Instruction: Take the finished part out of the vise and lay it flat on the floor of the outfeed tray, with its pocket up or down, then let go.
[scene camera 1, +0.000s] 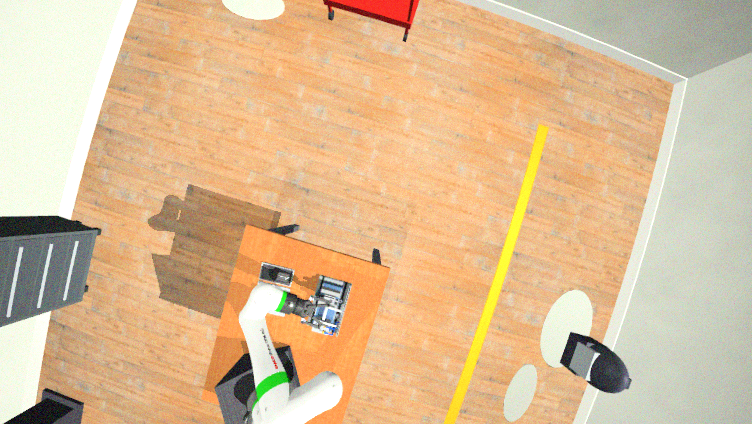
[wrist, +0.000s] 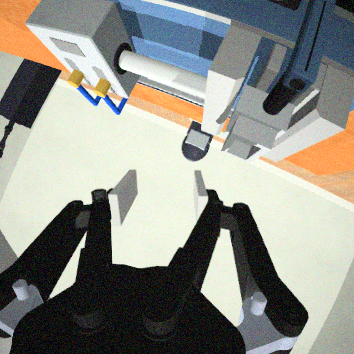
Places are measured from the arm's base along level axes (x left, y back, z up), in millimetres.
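Pixels of known places: gripper, fingertip midpoint: (scene camera 1: 337, 318) (wrist: 164, 181).
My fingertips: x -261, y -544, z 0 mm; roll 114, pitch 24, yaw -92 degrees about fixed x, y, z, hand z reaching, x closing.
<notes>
Behind a point stands the place of what it marks.
The vise (wrist: 225, 80) {x -140, y -569, z -65 mm} shows at the top right of the wrist view, with pale grey jaws and a white rod on its left. A grey block (wrist: 255, 122) {x -163, y -598, z -59 mm}, seemingly the finished part, sits between the jaws, with a dark spindle tool close above it. My gripper (wrist: 164, 181) {x -260, y -544, z 0 mm} (scene camera 1: 314, 314) is partly open, with a gap between its two pads. It is beside the vise and apart from the block. In the scene view the arm partly covers the machine (scene camera 1: 344, 300) {x -268, y -584, z -141 mm}. A small tray with a dark inside (scene camera 1: 261, 273) {x 230, y -591, z -154 mm} stands behind the arm; I cannot tell whether it is the outfeed tray.
Brass fittings (wrist: 102, 87) {x -203, y -459, z -56 mm} with blue hoses stick out from the vise's end housing (wrist: 75, 30) {x -142, y -458, z -68 mm}. The blue machine column (wrist: 312, 45) {x -111, y -602, z -81 mm} rises at the top right. The wooden table (scene camera 1: 368, 279) {x -366, y -731, z -161 mm} bears the machine and tray. The robot's base stands on a dark pedestal (scene camera 1: 231, 384) {x 151, y -94, z 68 mm}.
</notes>
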